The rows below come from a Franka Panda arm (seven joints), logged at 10 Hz.
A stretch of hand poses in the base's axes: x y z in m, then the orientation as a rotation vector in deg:
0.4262 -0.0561 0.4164 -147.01 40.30 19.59
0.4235 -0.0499 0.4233 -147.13 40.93 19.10
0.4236 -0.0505 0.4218 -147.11 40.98 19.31
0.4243 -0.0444 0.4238 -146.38 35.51 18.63
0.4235 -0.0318 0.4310 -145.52 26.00 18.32
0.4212 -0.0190 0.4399 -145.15 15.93 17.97
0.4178 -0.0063 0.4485 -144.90 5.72 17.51
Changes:
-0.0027 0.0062 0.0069 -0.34 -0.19 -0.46
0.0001 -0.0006 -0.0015 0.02 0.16 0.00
0.0007 0.0061 0.0020 2.20 -1.78 3.25
-0.0008 0.0126 0.0072 3.17 -2.40 6.11
-0.0023 0.0128 0.0089 2.36 -2.48 6.79
-0.0034 0.0127 0.0086 1.74 -2.56 7.04

